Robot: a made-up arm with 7 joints.
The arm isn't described. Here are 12 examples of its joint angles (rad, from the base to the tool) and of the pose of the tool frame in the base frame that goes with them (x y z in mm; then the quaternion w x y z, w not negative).
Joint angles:
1: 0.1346 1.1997 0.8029 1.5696 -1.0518 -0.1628 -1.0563
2: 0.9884 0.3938 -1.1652 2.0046 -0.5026 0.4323 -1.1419
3: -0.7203 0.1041 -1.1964 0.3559 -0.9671 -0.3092 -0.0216
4: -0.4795 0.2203 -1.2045 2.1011 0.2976 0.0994 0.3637
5: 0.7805 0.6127 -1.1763 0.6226 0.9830 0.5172 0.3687
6: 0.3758 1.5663 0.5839 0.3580 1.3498 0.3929 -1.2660
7: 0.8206 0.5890 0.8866 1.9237 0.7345 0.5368 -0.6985
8: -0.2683 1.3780 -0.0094 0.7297 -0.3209 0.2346 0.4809
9: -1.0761 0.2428 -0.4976 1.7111 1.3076 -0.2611 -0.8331
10: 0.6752 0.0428 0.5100 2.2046 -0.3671 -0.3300 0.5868
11: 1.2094 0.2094 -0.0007 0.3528 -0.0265 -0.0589 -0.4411
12: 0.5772 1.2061 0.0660 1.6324 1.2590 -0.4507 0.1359
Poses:
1: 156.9 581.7 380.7 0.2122 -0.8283 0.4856 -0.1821
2: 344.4 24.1 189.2 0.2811 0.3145 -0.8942 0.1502
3: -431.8 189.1 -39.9 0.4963 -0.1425 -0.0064 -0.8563
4: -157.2 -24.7 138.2 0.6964 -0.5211 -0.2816 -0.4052
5: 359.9 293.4 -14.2 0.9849 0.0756 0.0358 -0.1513
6: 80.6 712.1 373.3 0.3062 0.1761 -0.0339 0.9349
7: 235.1 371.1 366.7 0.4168 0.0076 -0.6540 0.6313
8: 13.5 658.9 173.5 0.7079 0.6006 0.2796 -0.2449
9: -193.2 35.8 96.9 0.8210 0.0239 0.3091 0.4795
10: 323.9 201.6 281.4 0.3023 0.4402 -0.8453 0.0150
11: 587.2 185.6 150.7 0.7840 0.2846 -0.4607 0.3036
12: 287.0 392.1 334.1 0.4815 0.0286 -0.8756 0.0274
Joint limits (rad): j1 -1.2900..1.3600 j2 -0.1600..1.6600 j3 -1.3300..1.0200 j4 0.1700..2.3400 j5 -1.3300..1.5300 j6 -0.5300..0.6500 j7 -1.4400..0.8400
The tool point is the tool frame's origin. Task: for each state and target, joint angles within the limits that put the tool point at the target. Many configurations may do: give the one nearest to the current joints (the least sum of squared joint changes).
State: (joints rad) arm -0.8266 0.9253 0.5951 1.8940 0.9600 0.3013 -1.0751
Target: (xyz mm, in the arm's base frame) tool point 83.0 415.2 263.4
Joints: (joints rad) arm -0.8298 1.0442 0.9216 1.9347 1.0041 0.3373 -1.0866
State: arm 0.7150 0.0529 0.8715 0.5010 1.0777 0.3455 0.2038
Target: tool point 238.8 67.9 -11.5
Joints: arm 0.1480 -0.1600 0.2874 1.0696 1.0590 0.4083 0.3150
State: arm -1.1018 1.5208 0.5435 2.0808 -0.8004 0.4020 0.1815
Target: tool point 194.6 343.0 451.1
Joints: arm -0.6439 1.6600 1.0200 2.3400 -0.7997 -0.3042 -0.4495
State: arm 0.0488 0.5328 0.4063 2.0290 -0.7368 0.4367 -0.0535
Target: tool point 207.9 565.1 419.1
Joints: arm 0.6980 1.2735 0.4848 1.5388 -0.8041 0.2040 -0.1803
